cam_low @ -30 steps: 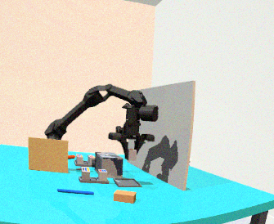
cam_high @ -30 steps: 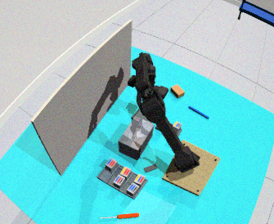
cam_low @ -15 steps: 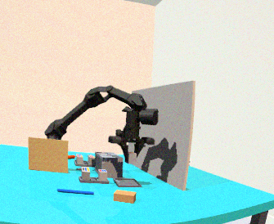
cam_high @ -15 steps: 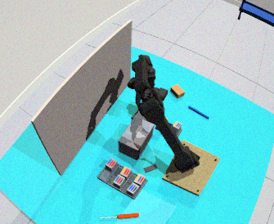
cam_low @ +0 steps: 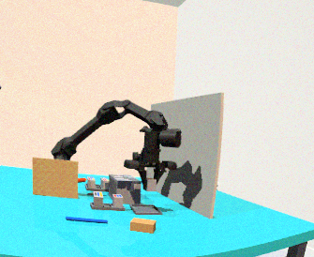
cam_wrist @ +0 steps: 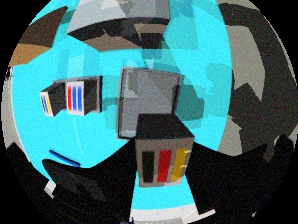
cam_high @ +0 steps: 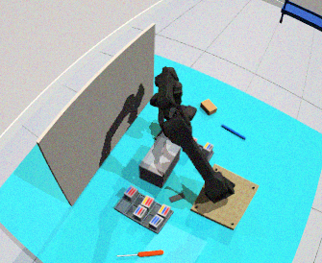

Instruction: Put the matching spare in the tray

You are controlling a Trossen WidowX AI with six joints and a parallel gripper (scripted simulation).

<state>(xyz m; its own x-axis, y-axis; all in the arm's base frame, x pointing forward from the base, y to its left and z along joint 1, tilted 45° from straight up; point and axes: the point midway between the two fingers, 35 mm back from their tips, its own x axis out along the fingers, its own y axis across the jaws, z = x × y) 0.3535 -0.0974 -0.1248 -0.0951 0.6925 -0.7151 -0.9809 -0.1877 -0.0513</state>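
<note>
The dark tray lies 1 cm behind my gripper tip and 9 cm below it. From my gripper tip the other things lie so: grey mounted unit: 7 cm behind, 19 cm to the left, 4 cm below; then beige panel: 15 cm ahead, 21 cm to the left, 13 cm above; then spare: 2 cm above.
</note>
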